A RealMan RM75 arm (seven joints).
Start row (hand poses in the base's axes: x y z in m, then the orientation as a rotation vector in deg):
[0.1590 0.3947 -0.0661 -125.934 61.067 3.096]
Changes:
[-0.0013 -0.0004 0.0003 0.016 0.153 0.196]
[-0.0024 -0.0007 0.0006 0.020 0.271 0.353]
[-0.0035 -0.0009 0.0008 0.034 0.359 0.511]
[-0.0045 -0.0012 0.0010 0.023 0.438 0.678]
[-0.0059 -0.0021 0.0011 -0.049 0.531 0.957]
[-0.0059 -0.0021 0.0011 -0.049 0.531 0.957]
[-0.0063 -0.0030 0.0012 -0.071 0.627 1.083]
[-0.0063 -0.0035 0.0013 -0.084 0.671 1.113]
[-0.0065 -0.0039 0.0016 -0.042 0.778 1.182]
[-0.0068 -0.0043 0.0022 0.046 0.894 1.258]
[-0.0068 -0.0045 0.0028 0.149 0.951 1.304]
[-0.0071 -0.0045 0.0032 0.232 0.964 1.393]
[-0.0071 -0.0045 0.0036 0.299 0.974 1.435]
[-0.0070 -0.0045 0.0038 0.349 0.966 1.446]
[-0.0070 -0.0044 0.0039 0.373 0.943 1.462]
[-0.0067 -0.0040 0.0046 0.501 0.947 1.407]
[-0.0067 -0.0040 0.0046 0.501 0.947 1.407]
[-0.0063 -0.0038 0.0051 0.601 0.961 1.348]
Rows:
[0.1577 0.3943 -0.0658 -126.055 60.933 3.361]
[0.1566 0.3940 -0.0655 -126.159 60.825 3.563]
[0.1555 0.3938 -0.0653 -126.249 60.696 3.738]
[0.1545 0.3935 -0.0651 -126.364 60.559 3.894]
[0.1531 0.3926 -0.0650 -126.596 60.321 4.084]
[0.1531 0.3926 -0.0650 -126.596 60.321 4.084]
[0.1527 0.3917 -0.0649 -126.701 60.241 4.235]
[0.1527 0.3912 -0.0648 -126.737 60.235 4.290]
[0.1525 0.3908 -0.0645 -126.756 60.208 4.461]
[0.1522 0.3904 -0.0639 -126.740 60.166 4.669]
[0.1522 0.3902 -0.0633 -126.682 60.122 4.806]
[0.1519 0.3902 -0.0629 -126.657 60.011 4.903]
[0.1519 0.3902 -0.0625 -126.621 59.954 4.967]
[0.1520 0.3902 -0.0623 -126.581 59.925 4.989]
[0.1520 0.3903 -0.0622 -126.563 59.889 4.983]
[0.1523 0.3907 -0.0615 -126.420 59.921 5.029]
[0.1523 0.3907 -0.0615 -126.420 59.921 5.029]
[0.1527 0.3909 -0.0610 -126.301 59.969 5.070]

